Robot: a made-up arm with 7 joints. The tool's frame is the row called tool.
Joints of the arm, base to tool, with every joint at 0 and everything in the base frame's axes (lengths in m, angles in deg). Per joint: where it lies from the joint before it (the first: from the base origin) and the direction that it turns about. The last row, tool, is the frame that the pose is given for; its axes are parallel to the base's.
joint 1: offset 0 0.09 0 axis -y
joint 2: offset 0 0.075 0 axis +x
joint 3: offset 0 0 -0.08 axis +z
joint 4: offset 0 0 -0.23 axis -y
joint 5: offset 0 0 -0.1 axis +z
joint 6: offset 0 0 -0.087 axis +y
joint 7: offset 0 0 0 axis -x
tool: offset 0 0 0
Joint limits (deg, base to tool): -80..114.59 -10..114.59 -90..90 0..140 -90..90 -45..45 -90..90
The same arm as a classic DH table. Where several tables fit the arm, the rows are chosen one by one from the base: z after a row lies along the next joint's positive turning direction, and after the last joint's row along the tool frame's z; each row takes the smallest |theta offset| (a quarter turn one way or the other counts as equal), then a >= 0, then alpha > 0; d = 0 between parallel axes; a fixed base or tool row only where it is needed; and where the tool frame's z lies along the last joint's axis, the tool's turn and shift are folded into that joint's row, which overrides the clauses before.
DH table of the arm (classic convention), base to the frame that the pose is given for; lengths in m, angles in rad. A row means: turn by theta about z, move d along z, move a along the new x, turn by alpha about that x. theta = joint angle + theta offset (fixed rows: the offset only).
base (fixed): theta0 0, d 0, a 0, alpha 1.5708
joint 1: theta0 1.5708, d -0.165, a 0, alpha 1.5708
joint 2: theta0 1.5708, d 0, a 0, alpha 1.5708
joint 3: theta0 1.5708, d -0.31, a 0, alpha 1.5708
joint 4: theta0 0, d 0, a 0, alpha -1.5708
joint 5: theta0 0, d -0.187, a 0, alpha -1.5708
joint 6: theta0 -1.5708, d 0, a 0, alpha 1.5708
joint 7: theta0 1.5708, d 0, a 0, alpha 1.5708
tool (fixed): theta0 -1.5708, d 0, a 0, alpha 0
Joint limits (rad, base to tool): -1.3963..2 -0.1745..2 -1.5708..1.5708 0..2.4435 -1.5708..1.5708 -0.7854..0.7854 -1.5708..1.5708

